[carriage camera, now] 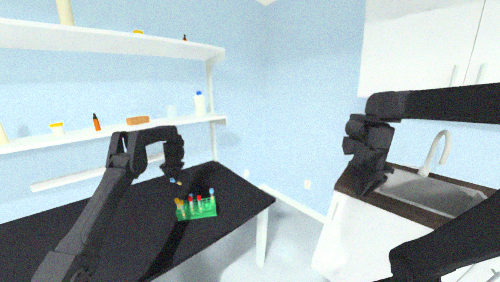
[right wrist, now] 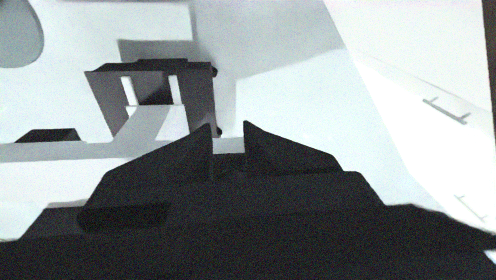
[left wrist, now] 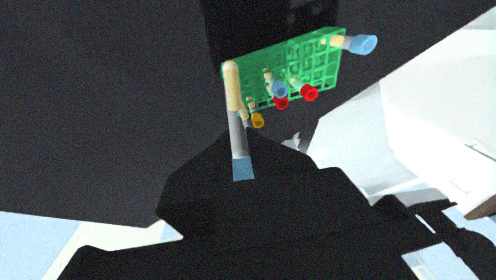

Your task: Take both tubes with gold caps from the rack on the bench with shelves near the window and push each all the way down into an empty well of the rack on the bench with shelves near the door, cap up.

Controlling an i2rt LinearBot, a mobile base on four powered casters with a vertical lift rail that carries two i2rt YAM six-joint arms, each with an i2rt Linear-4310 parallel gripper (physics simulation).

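Places are measured from the left arm's base along level axes (x ahead, y left, z up), in centimetres.
Pixels of known places: left gripper, fingertip midpoint: [carriage camera: 175, 182] [left wrist: 238, 133]; right gripper, fingertip midpoint: [carriage camera: 360, 196] [right wrist: 227, 130]; right arm's base, origin of the base link: [right wrist: 236, 176] [left wrist: 424, 208].
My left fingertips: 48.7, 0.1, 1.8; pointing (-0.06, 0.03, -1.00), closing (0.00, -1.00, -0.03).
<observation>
For each thing: its top centre in the pictures, then the offset to it from my left fingertips, as dx, dy, dz. Level surfaces: height alone.
- green rack, middle of its top: [left wrist: 282, 79] [carriage camera: 196, 204] +0.0, -8.6, -13.6
- black bench, its level: dz -19.4
- gold cap, middle of its top: [left wrist: 257, 124] -4.6, -3.1, -7.4
A green rack [carriage camera: 196, 209] stands on the black bench [carriage camera: 146, 217] and holds tubes with gold, red and blue caps. Two gold-capped tubes [carriage camera: 179, 202] stand at its left end. The left wrist view shows the rack [left wrist: 288, 68] from above, with one gold cap [left wrist: 257, 120] at its near corner. My left gripper [carriage camera: 173, 176] hangs just above and left of the rack, shut on a blue-capped tube [left wrist: 237, 128] that lies tilted, its beige end toward the rack. My right gripper [carriage camera: 367, 189] is shut and empty, off to the right over the sink counter's edge; it also shows in the right wrist view [right wrist: 227, 134].
White wall shelves [carriage camera: 111, 127] with bottles and jars run behind the bench. A white cabinet with a sink [carriage camera: 413, 189] and tap [carriage camera: 436, 150] stands at the right. Light floor lies between bench and cabinet.
</observation>
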